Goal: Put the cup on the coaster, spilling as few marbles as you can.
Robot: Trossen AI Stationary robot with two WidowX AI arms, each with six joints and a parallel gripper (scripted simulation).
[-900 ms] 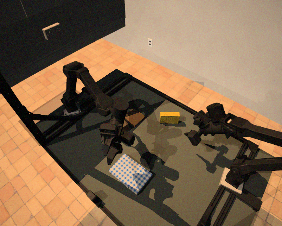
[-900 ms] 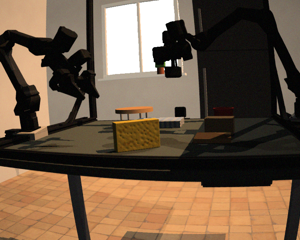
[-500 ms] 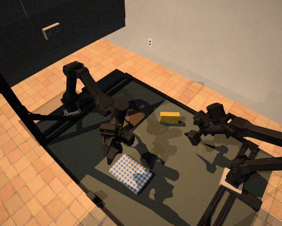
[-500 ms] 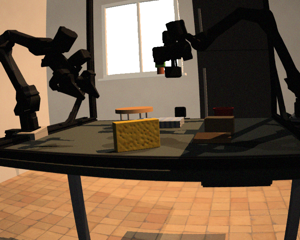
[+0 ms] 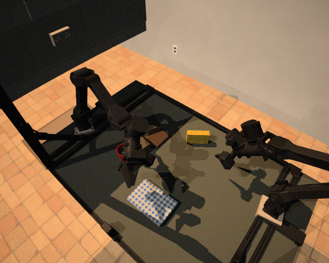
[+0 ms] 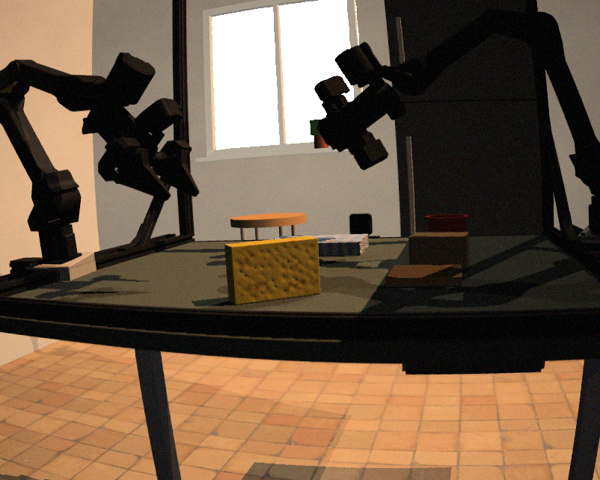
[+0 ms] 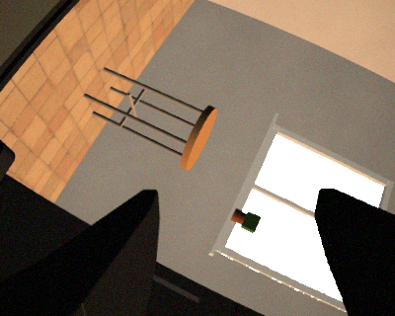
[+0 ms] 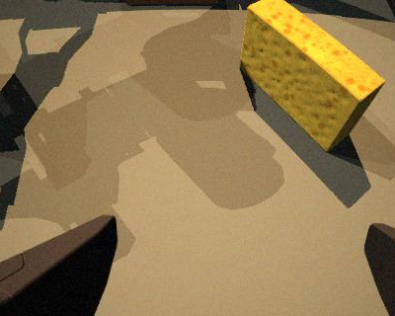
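My left hand is 200 mm above the red cup, 170 mm to the right of it and 170 mm short of it. Also, from my left hand: brown coaster 350 mm ahead, 230 mm below, 100 mm to the left; then brown block 250 mm ahead, 210 mm below, 140 mm to the left.
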